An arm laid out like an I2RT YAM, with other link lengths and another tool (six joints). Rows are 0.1 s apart.
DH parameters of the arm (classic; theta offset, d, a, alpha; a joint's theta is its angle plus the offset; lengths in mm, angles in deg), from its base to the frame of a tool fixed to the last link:
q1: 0 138 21.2 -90
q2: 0 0 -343.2 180
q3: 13.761 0 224.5 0
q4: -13.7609 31.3 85.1 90
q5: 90 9.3 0 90
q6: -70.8 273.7 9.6 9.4
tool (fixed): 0 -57.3 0 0
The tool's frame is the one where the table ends.
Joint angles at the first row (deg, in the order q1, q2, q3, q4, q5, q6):
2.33 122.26 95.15 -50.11 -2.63 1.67
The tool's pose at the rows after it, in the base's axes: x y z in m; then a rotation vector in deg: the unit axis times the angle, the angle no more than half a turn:
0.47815 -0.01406 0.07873 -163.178 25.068 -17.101
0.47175 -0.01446 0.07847 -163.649 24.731 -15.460
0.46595 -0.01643 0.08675 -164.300 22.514 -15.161
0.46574 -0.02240 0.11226 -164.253 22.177 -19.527
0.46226 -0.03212 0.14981 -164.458 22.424 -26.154
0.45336 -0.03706 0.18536 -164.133 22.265 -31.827
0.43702 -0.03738 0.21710 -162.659 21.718 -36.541
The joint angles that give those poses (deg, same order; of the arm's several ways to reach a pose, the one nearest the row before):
2.33 122.26 95.16 -51.86 -2.63 1.63
2.31 122.15 95.16 -53.12 -2.63 1.21
2.13 120.95 95.15 -54.52 -2.50 -0.56
1.76 117.60 95.16 -55.00 -1.72 -0.93
1.41 112.64 95.15 -55.79 0.08 -0.95
1.41 107.70 95.09 -56.99 1.32 -0.93
1.41 102.17 93.82 -57.86 1.30 -0.93

